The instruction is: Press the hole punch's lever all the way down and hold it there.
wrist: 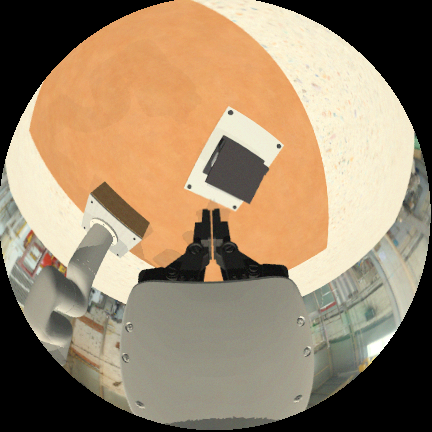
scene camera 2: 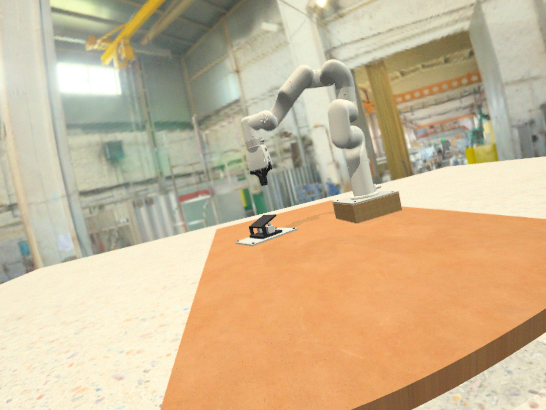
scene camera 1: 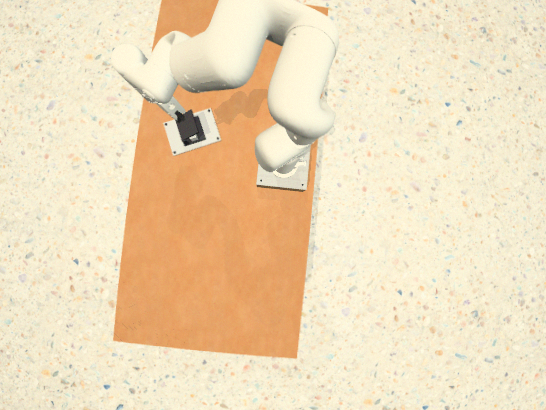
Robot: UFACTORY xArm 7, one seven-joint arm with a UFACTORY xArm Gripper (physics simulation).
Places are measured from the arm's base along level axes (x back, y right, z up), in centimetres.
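Pixels of known places: gripper, fingertip midpoint: (wrist: 210, 219) (scene camera 2: 264, 185) (scene camera 1: 180, 118); arm's base, link origin: (wrist: 103, 230) (scene camera 2: 364, 196).
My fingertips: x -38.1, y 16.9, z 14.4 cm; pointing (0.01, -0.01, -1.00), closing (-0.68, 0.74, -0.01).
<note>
Ahead of a thing's pixels: the offset from my fingertips to its middle. Level surfaces: height alone.
The hole punch is black, and its flat lever {dx -3.3, dy +4.7, dz -15.4 cm} (scene camera 1: 188, 125) (scene camera 2: 264, 221) (wrist: 237, 169) is raised, sloping up from one side in the scene camera 2 view. It sits on a white base plate {dx -3.3, dy +4.7, dz -22.2 cm} (scene camera 1: 211, 122) (scene camera 2: 247, 241) (wrist: 226, 123) with dark screws at its corners. My gripper (scene camera 1: 180, 117) (scene camera 2: 264, 184) (wrist: 210, 219) is shut with nothing between its fingers. It points down and hangs well above the hole punch, not touching the lever. In the wrist view the fingertips show just below the plate's near edge.
The orange table top {dz -22.8 cm} (scene camera 1: 210, 280) (scene camera 2: 340, 310) (wrist: 150, 75) carries the punch. The arm's base block (scene camera 1: 282, 182) (scene camera 2: 377, 207) (wrist: 120, 210) stands on it, to the right of the punch in both scene views. The arm arches above between them.
</note>
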